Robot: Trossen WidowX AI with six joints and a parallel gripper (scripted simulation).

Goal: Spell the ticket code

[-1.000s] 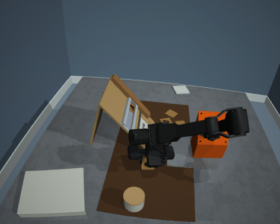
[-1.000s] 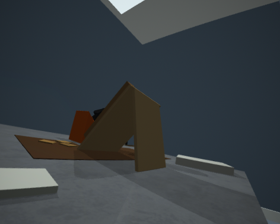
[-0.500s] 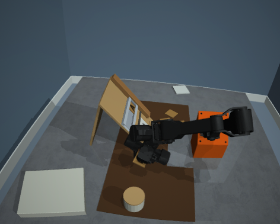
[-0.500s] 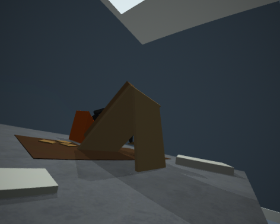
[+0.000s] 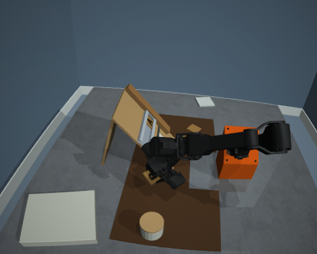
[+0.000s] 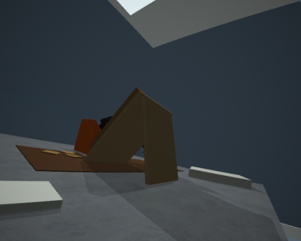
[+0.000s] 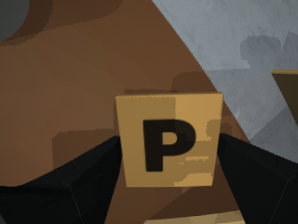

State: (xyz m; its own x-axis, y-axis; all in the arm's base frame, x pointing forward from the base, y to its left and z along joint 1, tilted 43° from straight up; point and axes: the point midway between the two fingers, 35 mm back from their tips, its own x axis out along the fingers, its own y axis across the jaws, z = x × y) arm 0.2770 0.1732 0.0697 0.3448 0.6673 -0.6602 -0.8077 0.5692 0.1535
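Now: the white ticket 1 cm ahead of my gripper tip, 21 cm to the right of it and 2 cm below it. The rest, counted from my gripper tip: brown mat 10 cm behind, 16 cm to the right, 9 cm below; then white slab 29 cm ahead, 24 cm to the left, 7 cm below; then tile marked p right at my gripper tip.
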